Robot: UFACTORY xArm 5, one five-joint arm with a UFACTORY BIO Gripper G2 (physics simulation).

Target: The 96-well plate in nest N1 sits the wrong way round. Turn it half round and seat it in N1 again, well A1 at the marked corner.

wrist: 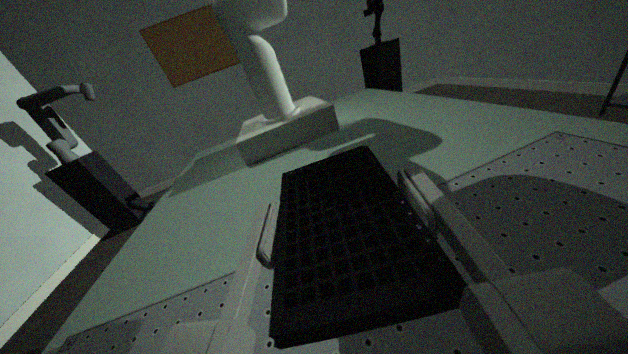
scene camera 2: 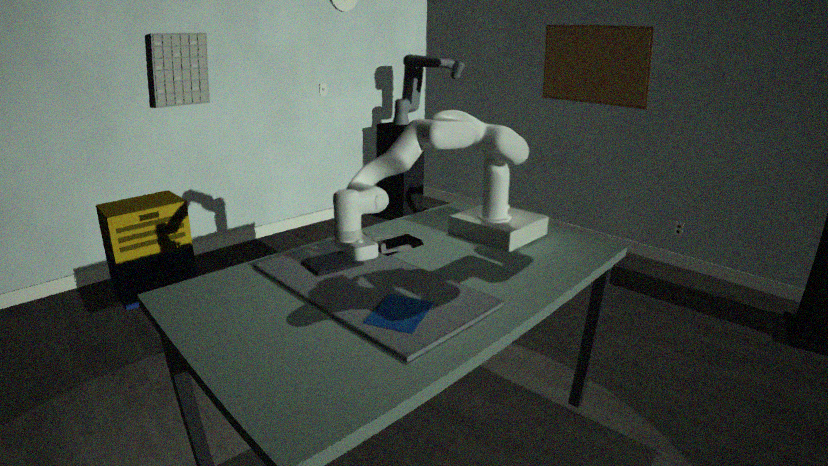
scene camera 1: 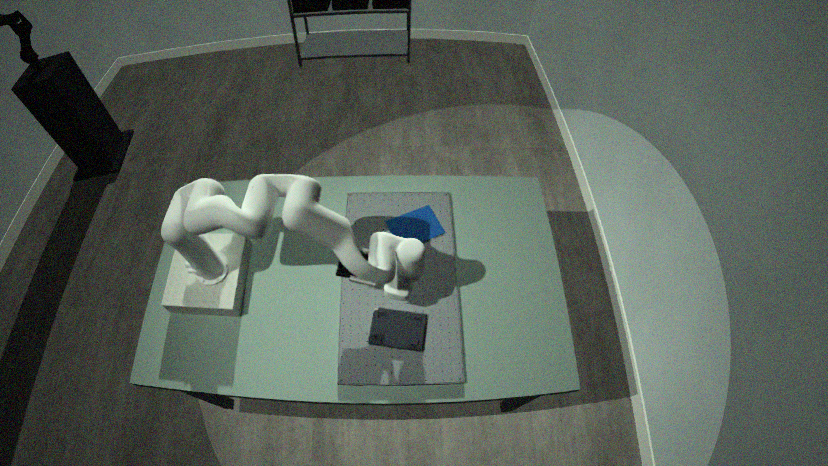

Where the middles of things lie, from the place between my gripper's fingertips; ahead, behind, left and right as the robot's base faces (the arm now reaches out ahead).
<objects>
The black 96-well plate [wrist: 352, 255] is 1 cm to the right of my hand and 1 cm ahead of it. Round my hand: flat blue rectangle [scene camera 2: 400, 313] 22 cm ahead, 16 cm to the left, 9 cm below.
</objects>
